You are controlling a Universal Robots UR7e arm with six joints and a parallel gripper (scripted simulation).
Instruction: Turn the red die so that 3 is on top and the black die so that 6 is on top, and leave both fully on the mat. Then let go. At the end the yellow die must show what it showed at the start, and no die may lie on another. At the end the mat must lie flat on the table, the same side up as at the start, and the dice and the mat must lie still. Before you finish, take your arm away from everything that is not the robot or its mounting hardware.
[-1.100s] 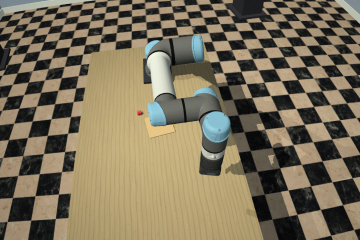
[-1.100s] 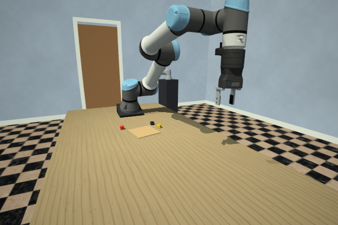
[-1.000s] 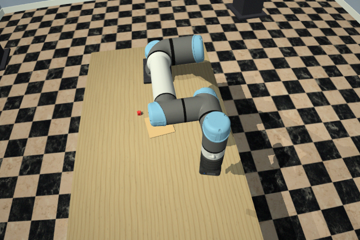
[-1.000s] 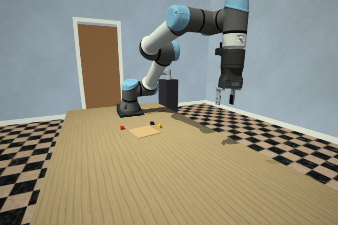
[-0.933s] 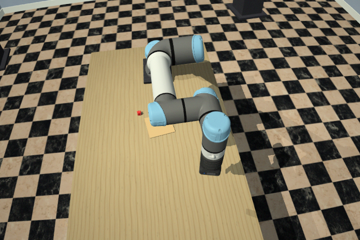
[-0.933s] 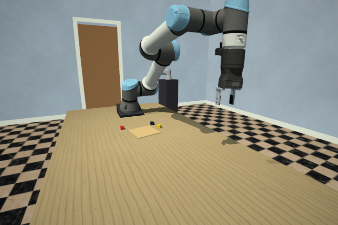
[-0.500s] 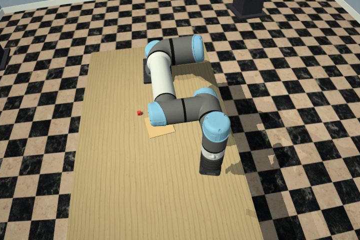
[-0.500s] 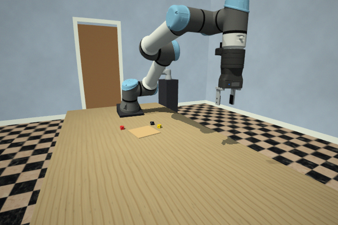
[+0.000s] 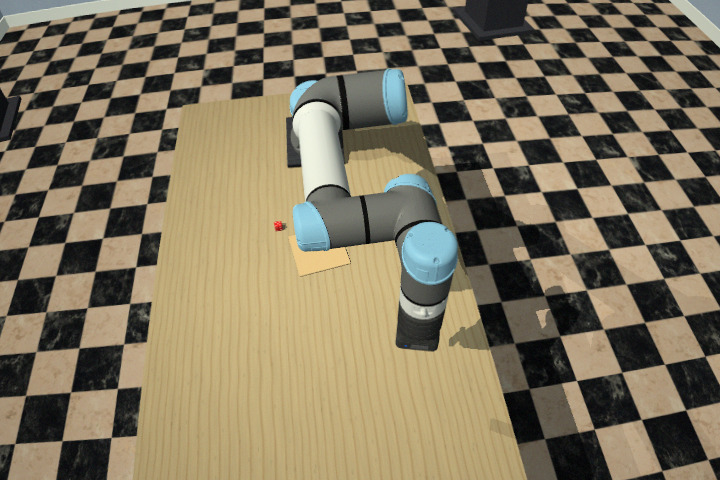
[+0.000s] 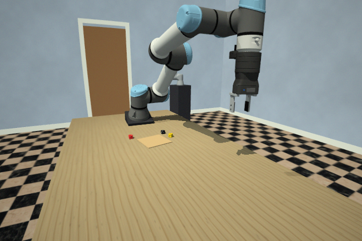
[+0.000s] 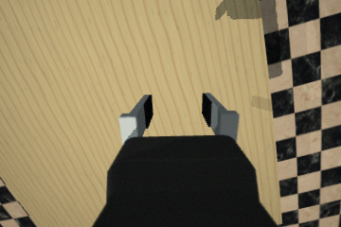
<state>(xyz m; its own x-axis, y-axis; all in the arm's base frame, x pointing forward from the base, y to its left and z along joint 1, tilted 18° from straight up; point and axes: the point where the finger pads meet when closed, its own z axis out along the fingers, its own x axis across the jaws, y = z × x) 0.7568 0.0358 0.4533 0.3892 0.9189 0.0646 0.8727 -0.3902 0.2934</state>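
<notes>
My gripper is now 56 cm past the red die, 24 cm above it and 19 cm to the left of it. Also, from my hand: black die (53 cm behind, 24 cm below, 1 cm to the left); then yellow die (46 cm behind, 24 cm below, 1 cm to the left); then tan mat (45 cm behind, 25 cm below, 10 cm to the right).
</notes>
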